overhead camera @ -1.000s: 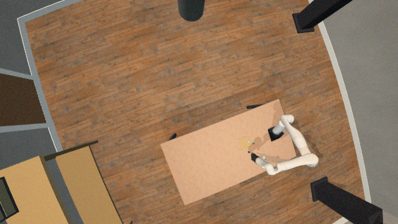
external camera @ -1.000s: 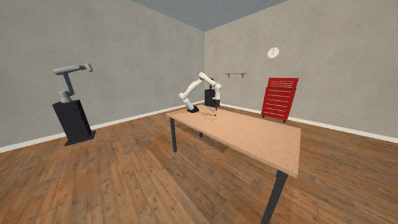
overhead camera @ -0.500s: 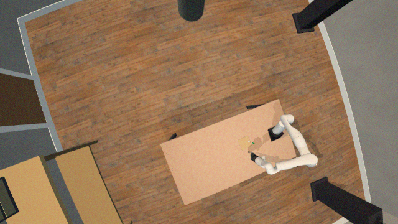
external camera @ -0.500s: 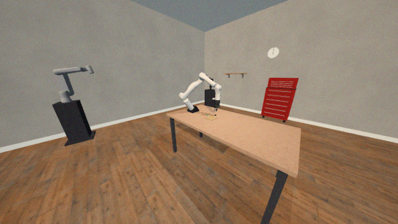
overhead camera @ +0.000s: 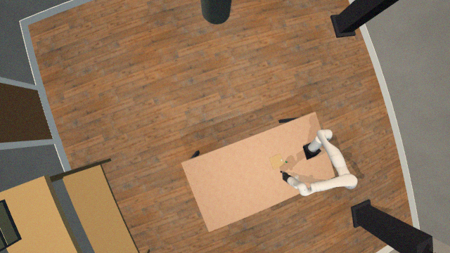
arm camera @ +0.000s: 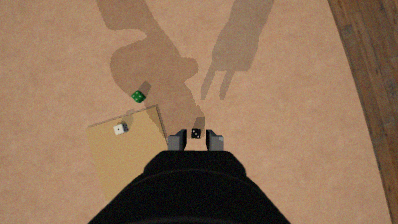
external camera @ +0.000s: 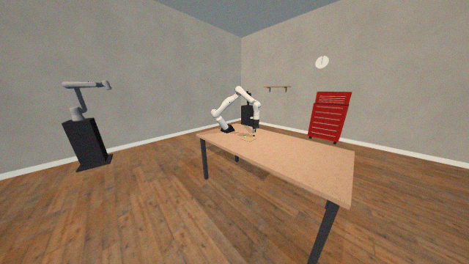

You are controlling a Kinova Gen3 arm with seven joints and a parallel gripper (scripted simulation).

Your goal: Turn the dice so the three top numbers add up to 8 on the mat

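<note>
The black die is 60 mm below my hand. From my hand the other things lie so: green die 100 mm to the right, 80 mm behind, 60 mm below; tan mat 130 mm to the right, 70 mm below, 20 mm ahead; white die 130 mm to the right, 60 mm below, 30 mm behind.
</note>
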